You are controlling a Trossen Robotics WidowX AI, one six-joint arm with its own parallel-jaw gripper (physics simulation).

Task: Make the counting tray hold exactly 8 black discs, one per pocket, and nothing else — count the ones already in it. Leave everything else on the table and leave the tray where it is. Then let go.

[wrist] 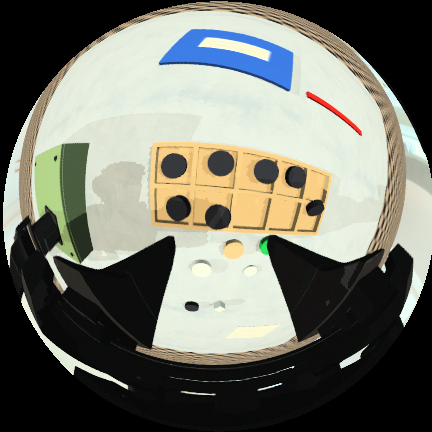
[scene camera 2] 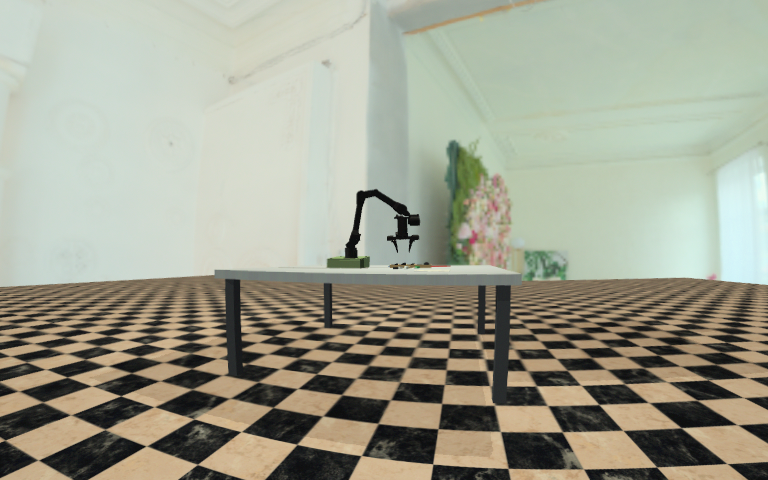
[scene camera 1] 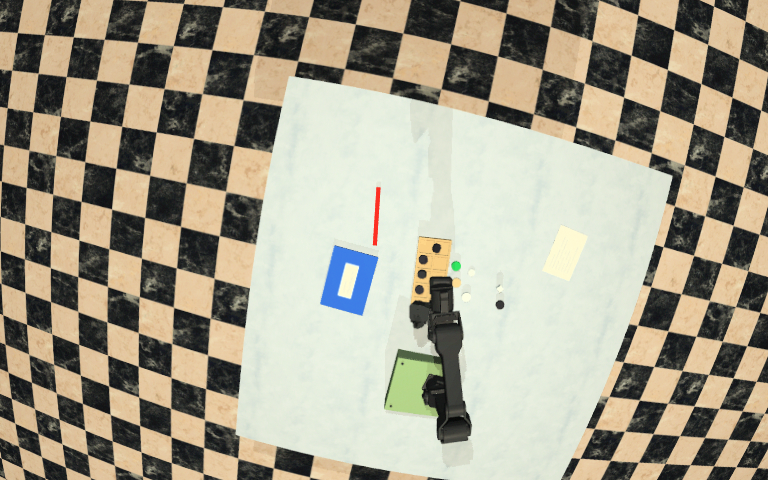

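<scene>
The tan counting tray (scene camera 1: 439, 262) (wrist: 250, 211) has two rows of pockets. In the wrist view its far row holds black discs (wrist: 174, 165) (wrist: 221, 163) (wrist: 266, 171) (wrist: 296, 177) in every pocket except the right-end one. Its near row has black discs (wrist: 178, 208) (wrist: 218, 216) (wrist: 315, 208) at the two left pockets and the right-end pocket; the two between are empty. The second disc reaches the near wall; whether it lies flat is unclear. Another black disc (scene camera 1: 499, 304) (wrist: 191, 306) lies outside the tray. My gripper (scene camera 2: 403, 250) (wrist: 221, 241) is open and empty above the tray's near side.
Beside the tray lie a green disc (scene camera 1: 455, 266) (wrist: 264, 246), a tan disc (scene camera 1: 456, 282) (wrist: 233, 249), two white discs (scene camera 1: 466, 297) (scene camera 1: 471, 272) and a small pale piece (scene camera 1: 499, 288). A blue panel (scene camera 1: 331, 283), red bar (scene camera 1: 376, 216) and cream card (scene camera 1: 565, 253) lie farther out.
</scene>
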